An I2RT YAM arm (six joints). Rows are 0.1 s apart.
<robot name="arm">
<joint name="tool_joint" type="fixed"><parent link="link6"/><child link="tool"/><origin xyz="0 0 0" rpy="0 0 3.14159"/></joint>
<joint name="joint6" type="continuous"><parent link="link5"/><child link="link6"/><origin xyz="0.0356 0 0.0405" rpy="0 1.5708 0"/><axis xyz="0 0 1"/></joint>
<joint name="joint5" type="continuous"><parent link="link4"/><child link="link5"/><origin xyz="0.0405 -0.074 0.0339" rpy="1.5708 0 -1.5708"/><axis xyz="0 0 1"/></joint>
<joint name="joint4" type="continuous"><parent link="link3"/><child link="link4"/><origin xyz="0.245 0.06 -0.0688" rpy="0 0 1.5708"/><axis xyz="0 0 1"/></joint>
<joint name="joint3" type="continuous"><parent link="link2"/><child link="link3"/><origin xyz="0 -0.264 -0.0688" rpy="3.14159 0 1.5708"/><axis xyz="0 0 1"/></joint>
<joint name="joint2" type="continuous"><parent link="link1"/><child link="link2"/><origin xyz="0.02 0.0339 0.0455" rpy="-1.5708 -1.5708 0"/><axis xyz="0 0 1"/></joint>
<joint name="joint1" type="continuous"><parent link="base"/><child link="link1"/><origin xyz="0 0 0.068" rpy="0 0 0"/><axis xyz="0 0 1"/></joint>
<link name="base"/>
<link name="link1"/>
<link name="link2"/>
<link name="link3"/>
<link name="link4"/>
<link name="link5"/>
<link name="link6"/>
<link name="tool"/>
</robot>
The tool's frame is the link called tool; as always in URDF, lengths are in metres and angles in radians. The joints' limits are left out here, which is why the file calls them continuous.
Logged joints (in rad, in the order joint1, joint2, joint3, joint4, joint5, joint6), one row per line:
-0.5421 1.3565 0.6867 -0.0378 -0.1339 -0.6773
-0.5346 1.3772 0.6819 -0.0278 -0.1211 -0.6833
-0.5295 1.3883 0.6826 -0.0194 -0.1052 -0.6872
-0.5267 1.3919 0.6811 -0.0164 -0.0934 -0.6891
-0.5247 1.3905 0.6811 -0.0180 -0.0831 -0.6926
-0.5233 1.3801 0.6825 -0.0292 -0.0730 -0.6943
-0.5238 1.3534 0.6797 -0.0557 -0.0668 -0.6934
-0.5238 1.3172 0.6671 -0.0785 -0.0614 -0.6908
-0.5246 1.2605 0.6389 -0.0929 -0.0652 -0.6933
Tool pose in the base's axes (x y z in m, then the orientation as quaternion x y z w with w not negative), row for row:
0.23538 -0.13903 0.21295 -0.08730 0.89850 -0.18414 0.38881
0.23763 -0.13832 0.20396 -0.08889 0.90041 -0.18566 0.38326
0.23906 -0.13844 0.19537 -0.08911 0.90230 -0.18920 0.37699
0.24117 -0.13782 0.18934 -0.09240 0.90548 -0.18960 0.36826
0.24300 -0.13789 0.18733 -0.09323 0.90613 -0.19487 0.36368
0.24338 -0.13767 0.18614 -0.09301 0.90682 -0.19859 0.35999
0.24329 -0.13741 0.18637 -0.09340 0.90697 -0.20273 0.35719
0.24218 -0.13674 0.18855 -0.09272 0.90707 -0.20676 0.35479
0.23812 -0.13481 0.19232 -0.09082 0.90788 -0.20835 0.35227
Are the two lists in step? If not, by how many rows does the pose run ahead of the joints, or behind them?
The pose runs 2 rows behind the joints: the pose in row i belongs to the joints in row i - 2.
